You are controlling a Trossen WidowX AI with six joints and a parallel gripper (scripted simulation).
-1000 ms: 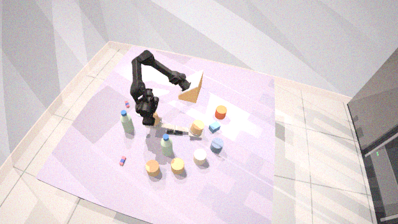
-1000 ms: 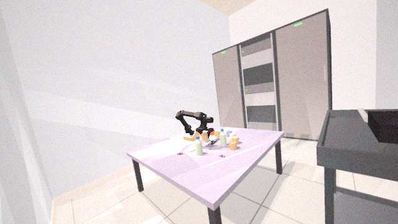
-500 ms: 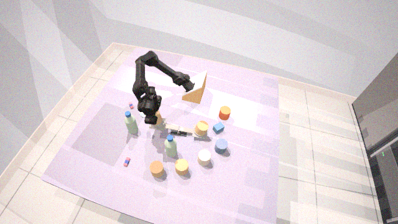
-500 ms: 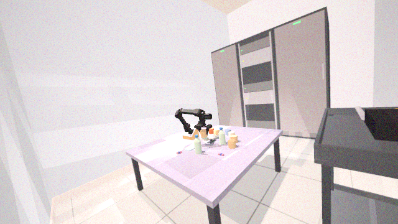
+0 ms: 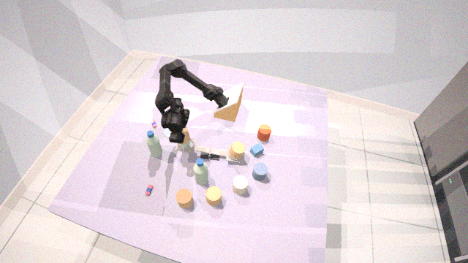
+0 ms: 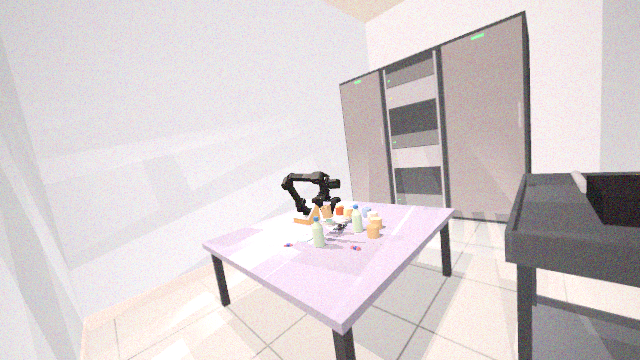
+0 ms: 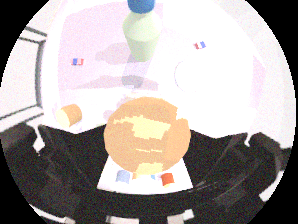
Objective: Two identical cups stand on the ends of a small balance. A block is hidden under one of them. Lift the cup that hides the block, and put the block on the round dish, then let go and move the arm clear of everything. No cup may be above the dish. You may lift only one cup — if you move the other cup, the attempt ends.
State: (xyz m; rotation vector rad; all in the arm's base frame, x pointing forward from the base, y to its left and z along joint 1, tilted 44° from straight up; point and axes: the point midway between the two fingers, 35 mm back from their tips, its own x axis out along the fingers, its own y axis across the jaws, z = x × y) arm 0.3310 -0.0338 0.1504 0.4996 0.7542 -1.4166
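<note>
The pale green block is 60 mm below my gripper tip and 10 mm to the left of it. From my gripper tip the other things lie so: small balance 130 mm to the left, 120 mm below, 20 mm behind; then blue cube 370 mm to the left, 120 mm below, 110 mm behind; then pale round dish 140 mm below, 120 mm to the right, 120 mm behind.
</note>
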